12 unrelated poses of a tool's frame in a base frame.
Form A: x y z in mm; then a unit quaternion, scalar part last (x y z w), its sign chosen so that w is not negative.
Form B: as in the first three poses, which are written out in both.
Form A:
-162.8 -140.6 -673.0 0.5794 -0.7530 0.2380 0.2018
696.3 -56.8 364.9 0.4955 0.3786 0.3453 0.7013
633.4 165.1 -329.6 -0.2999 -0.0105 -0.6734 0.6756
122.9 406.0 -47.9 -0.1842 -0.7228 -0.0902 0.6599
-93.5 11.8 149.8 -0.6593 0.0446 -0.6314 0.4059
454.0 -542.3 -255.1 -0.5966 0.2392 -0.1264 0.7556
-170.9 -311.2 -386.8 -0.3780 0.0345 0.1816 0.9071
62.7 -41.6 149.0 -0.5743 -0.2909 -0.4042 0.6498
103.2 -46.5 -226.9 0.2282 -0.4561 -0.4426 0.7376
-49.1 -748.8 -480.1 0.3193 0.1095 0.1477 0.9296
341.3 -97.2 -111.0 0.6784 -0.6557 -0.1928 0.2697
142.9 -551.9 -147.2 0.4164 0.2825 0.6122 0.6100
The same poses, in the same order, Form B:
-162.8 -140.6 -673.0 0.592 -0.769 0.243 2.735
696.3 -56.8 364.9 0.695 0.531 0.484 1.587
633.4 165.1 -329.6 -0.407 -0.014 -0.913 1.658
122.9 406.0 -47.9 -0.245 -0.962 -0.120 1.700
-93.5 11.8 149.8 -0.721 0.049 -0.691 2.306
454.0 -542.3 -255.1 -0.911 0.365 -0.193 1.429
-170.9 -311.2 -386.8 -0.898 0.082 0.432 0.869
62.7 -41.6 149.0 -0.756 -0.383 -0.532 1.727
103.2 -46.5 -226.9 0.338 -0.675 -0.655 1.483
-49.1 -748.8 -480.1 0.867 0.297 0.401 0.755
341.3 -97.2 -111.0 0.704 -0.681 -0.200 2.595
142.9 -551.9 -147.2 0.525 0.356 0.773 1.830

